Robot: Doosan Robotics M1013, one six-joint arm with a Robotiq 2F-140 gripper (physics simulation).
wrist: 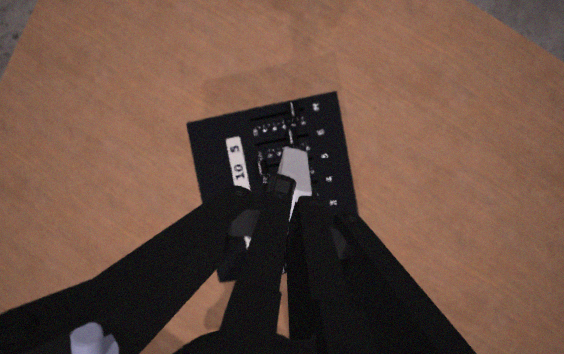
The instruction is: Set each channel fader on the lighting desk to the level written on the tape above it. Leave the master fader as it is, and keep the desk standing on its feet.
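Places are measured from the arm's base along level axes (x back, y right, z up), in centimetres.
Where they show: gripper, fingertip midpoint: (290, 167).
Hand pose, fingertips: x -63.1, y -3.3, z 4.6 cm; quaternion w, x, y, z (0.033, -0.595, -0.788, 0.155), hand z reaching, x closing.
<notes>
Each offset is from my fingertips to the top centre of the thing. Level surfaces: height alone.
The black lighting desk @[dx +3.2, dy -0.4, dz -5.7 cm] (210, 155) lies on the table in the wrist view, turned so its M row is at the top. White tape @[dx +5.9, dy -2.0, dz -7.0 cm] (236, 160) on it reads 5 for channel 6 and 10 for channel 5. The master fader @[dx -4.0, dy -2.7, dz -5.7 cm] (292, 109) and channel 6 fader @[dx -1.9, dy -1.6, dz -5.7 cm] (291, 136) stand toward the low ends of their scales. The channel 5 fader @[dx +1.9, dy -2.5, dz -5.7 cm] (262, 166) shows near its 10 end. My gripper (290, 167) is shut and empty, its tips over the channel 5 and 4 rows. The fingers hide the lower channels' faders and most of their tape. Contact with the desk cannot be told.
The wooden table top @[dz -12.6 cm] (450, 150) surrounds the desk. Grey floor (532, 20) shows past the table's edges at both upper corners. A pale lilac rounded part (87, 340) shows at the lower left, against the dark gripper linkage.
</notes>
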